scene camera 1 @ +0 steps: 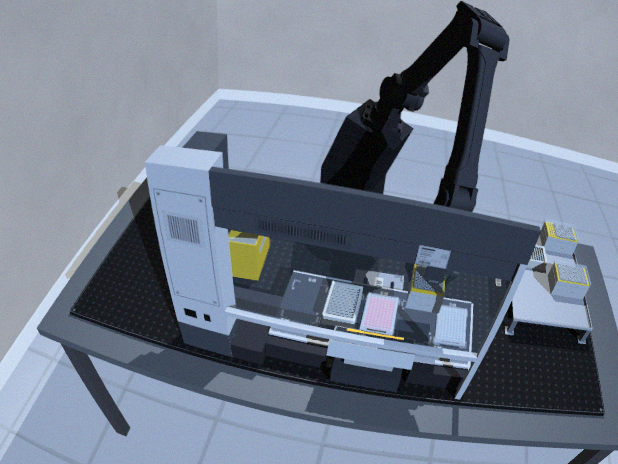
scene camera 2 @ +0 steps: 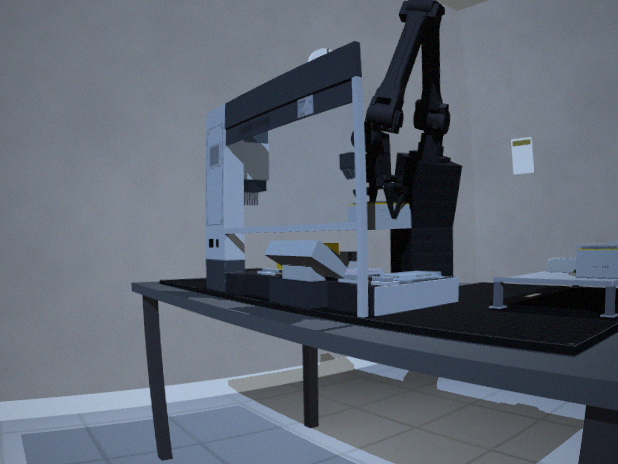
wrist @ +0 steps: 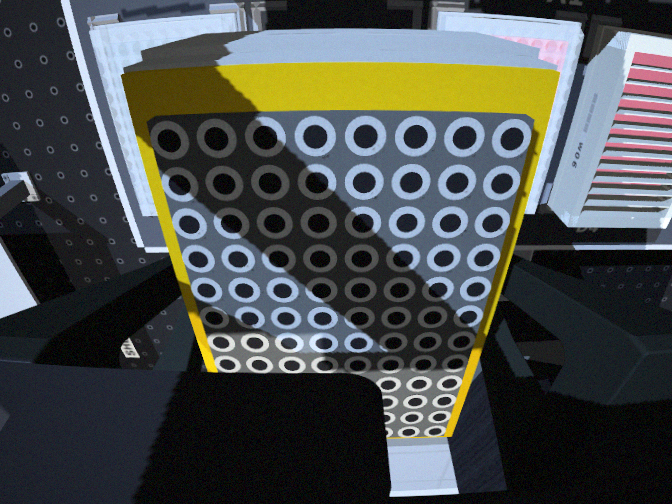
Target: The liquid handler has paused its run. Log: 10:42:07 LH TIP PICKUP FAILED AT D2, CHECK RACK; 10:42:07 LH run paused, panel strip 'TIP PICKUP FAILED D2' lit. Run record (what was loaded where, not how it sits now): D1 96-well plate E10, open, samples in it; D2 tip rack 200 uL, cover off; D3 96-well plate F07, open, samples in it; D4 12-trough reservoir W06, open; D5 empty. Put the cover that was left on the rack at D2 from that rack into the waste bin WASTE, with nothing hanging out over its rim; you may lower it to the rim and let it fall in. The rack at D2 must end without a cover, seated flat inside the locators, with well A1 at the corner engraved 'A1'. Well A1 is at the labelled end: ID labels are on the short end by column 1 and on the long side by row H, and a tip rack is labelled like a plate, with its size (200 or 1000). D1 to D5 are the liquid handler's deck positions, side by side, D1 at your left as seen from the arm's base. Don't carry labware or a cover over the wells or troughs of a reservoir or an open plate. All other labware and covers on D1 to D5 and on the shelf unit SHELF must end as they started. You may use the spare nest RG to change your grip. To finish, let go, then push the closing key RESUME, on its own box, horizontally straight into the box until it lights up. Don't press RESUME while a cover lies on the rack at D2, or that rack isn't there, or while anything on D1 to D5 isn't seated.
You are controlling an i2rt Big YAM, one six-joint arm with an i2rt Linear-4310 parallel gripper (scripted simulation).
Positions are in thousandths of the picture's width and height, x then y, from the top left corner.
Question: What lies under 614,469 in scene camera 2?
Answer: A tip rack.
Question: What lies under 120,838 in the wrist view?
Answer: My gripper.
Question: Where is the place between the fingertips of my gripper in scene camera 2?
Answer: At 617,471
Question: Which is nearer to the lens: the tip rack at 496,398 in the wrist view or the reservoir W06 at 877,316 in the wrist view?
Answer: The tip rack.
